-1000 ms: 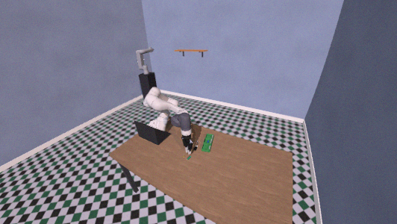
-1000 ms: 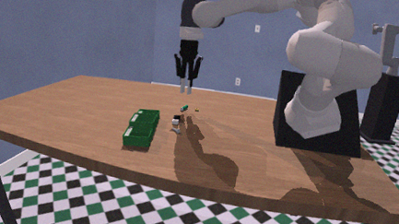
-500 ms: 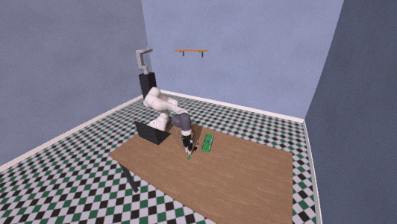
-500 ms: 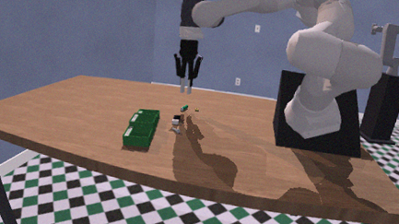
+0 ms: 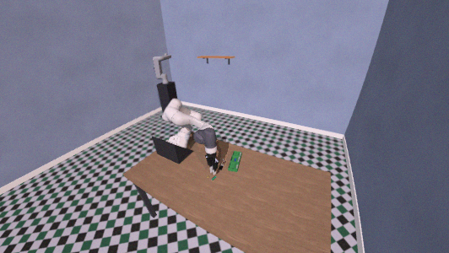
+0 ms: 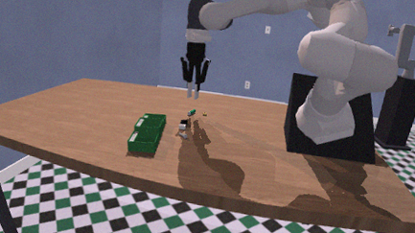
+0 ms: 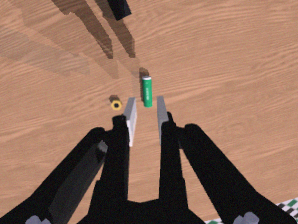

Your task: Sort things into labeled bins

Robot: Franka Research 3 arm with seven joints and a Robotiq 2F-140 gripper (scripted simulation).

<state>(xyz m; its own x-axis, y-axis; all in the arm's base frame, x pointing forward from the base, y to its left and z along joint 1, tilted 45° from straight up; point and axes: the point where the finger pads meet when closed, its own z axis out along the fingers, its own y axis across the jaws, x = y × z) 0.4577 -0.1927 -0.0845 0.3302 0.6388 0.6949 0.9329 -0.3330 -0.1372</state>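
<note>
Right now the green cylinder is 10 cm below my hand. The rest, counted from my hand: grey piece (25 cm to the left, 10 cm below, 1 cm behind); then yellow thing (10 cm below, 6 cm behind); then black-and-white block (15 cm to the left, 10 cm below, 1 cm ahead).
</note>
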